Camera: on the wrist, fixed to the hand. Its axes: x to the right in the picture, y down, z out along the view.
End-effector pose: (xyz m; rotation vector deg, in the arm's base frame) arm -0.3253 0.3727 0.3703 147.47 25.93 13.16
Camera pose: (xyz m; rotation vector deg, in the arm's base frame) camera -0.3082 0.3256 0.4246 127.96 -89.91 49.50
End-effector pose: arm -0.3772 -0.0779 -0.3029 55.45 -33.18 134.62
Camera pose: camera -0.4330 -0.1199 -0.3271 -6.30 59.99 -117.32
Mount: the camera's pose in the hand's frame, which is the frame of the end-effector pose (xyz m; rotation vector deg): 0.0030 0.0709 -0.0206 -3.77 7.11 90.31
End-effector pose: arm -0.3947 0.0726 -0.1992 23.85 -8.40 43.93
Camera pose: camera -0.4426 0.1287 -0.1950 6.42 -22.38 133.01
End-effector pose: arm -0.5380 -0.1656 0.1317 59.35 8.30 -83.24
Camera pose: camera -0.4671 -0.1694 0.1521 44.96 -26.32 2.97
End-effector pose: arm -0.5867 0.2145 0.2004 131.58 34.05 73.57
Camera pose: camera -0.5923 0.1621 0.2522 -115.08 71.75 -87.53
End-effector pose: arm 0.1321 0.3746 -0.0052 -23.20 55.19 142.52
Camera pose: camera 0.0965 0.3144 0.0187 -12.04 -46.18 -109.20
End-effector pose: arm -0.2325 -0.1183 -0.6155 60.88 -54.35 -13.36
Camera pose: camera -0.2337 -0.0712 -0.5586 2.36 -78.97 61.51
